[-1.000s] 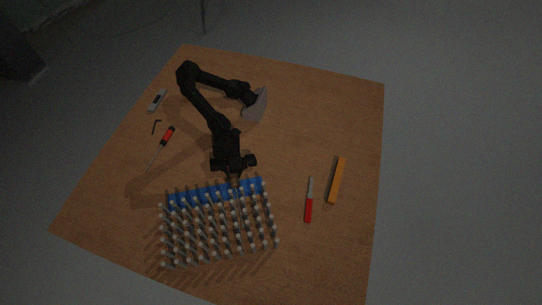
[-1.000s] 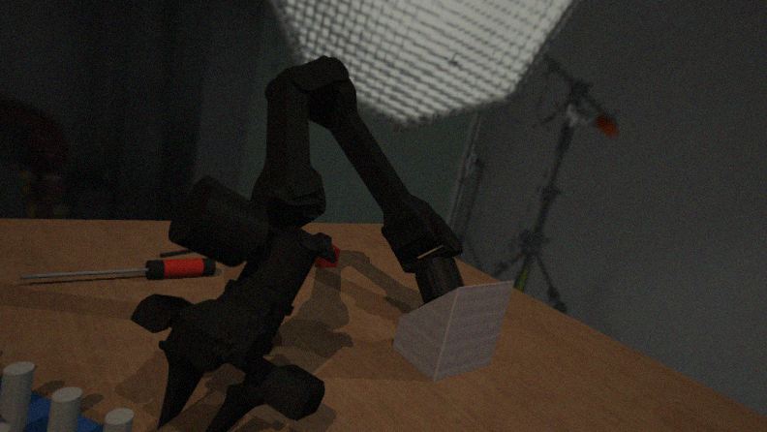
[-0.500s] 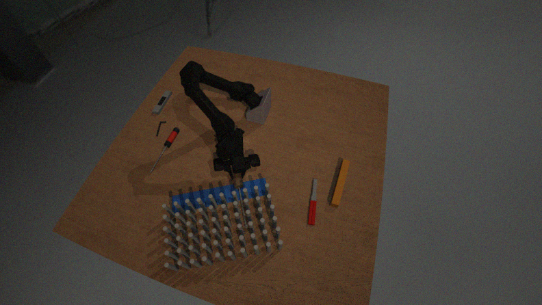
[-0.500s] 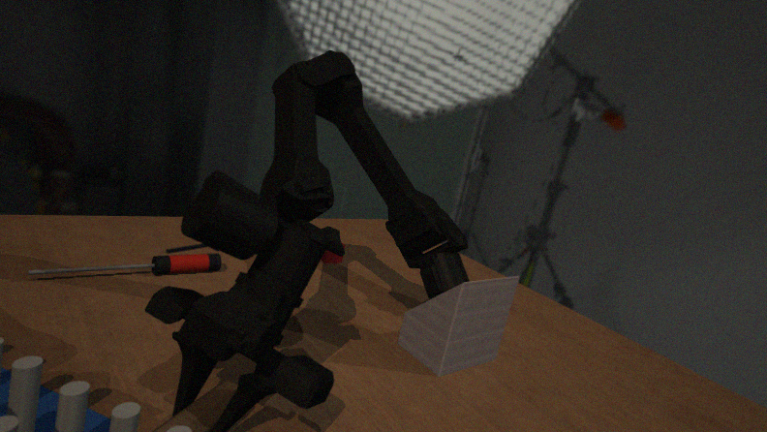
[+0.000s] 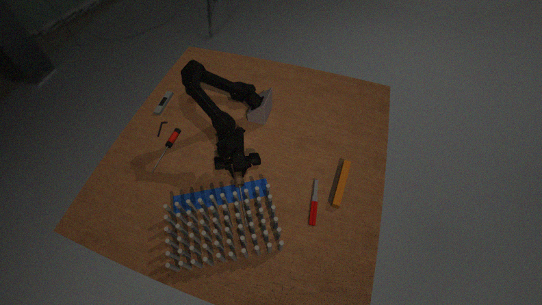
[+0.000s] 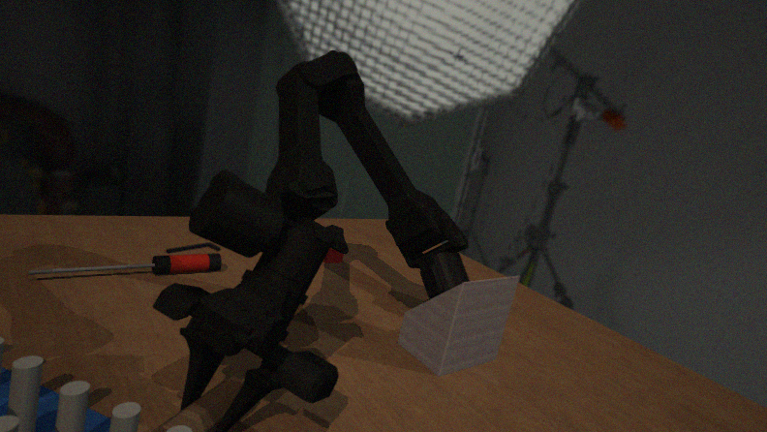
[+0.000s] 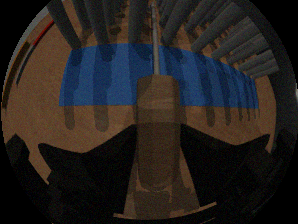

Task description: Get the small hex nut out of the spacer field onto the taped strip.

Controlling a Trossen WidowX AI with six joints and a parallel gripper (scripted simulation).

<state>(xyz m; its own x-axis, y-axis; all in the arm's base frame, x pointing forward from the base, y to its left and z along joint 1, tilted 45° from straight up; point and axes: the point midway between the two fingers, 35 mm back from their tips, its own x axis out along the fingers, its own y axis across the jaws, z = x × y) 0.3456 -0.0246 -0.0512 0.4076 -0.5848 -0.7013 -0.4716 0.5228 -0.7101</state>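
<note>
The blue taped strip is 100 mm ahead of my gripper tip, 50 mm to the right of it and 10 mm below it. From my gripper tip the other things lie so: orange bar 90 mm behind, 430 mm to the left; black hex key 170 mm behind, 480 mm to the right, 10 mm below; red-and-grey tool 10 mm ahead, 340 mm to the left, 10 mm below.
</note>
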